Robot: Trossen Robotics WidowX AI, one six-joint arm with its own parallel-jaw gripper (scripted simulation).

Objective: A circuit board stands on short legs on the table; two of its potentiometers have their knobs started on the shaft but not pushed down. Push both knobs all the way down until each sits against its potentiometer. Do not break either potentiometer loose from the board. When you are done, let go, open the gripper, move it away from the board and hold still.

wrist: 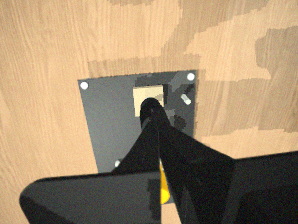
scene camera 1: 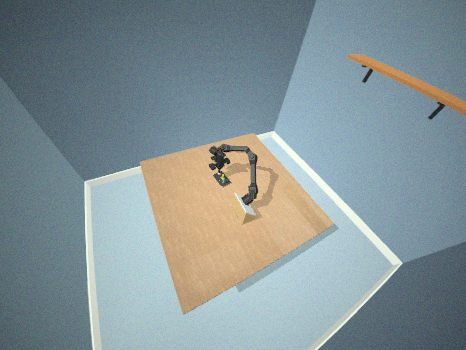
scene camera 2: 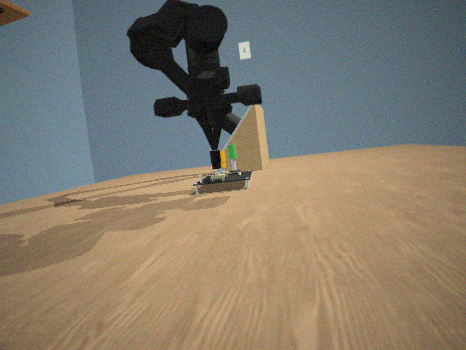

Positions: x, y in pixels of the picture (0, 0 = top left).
Labels:
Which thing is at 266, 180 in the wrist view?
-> My gripper.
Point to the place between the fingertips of my gripper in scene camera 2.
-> At 214, 149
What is my gripper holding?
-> Nothing.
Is my gripper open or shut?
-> Shut.

